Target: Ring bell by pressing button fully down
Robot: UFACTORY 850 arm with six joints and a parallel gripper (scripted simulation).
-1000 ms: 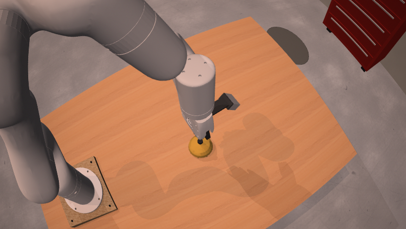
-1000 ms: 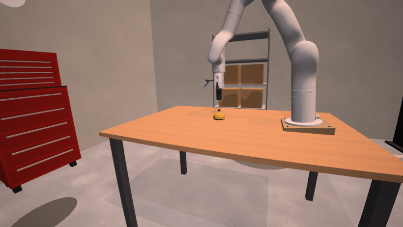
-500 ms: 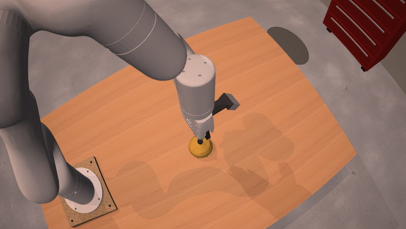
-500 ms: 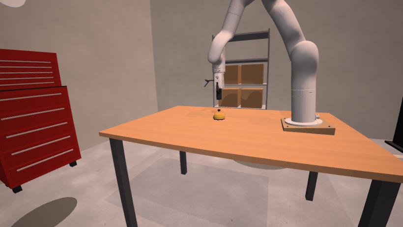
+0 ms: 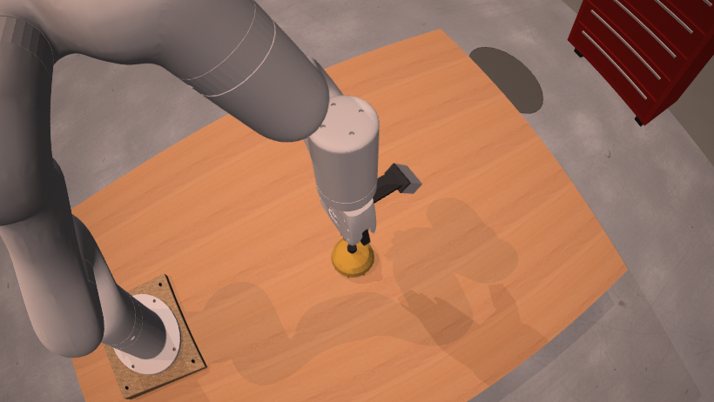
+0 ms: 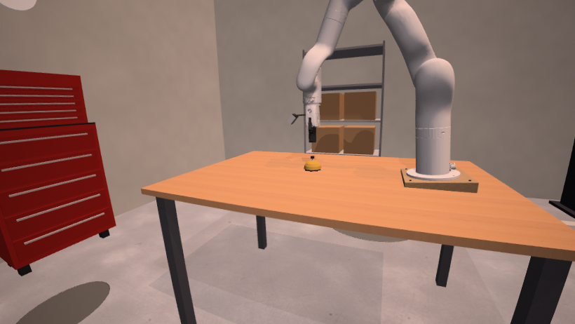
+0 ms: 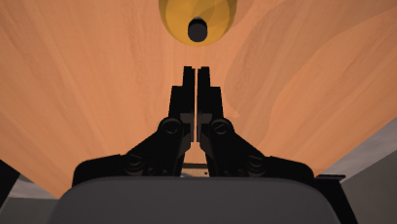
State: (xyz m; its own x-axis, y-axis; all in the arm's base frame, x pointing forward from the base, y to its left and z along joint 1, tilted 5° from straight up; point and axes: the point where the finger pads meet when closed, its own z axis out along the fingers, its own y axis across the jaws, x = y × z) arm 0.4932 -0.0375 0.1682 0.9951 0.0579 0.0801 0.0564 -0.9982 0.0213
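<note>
The button lies 100 mm below my hand. The rest, counted from my hand: yellow bell 110 mm below.
</note>
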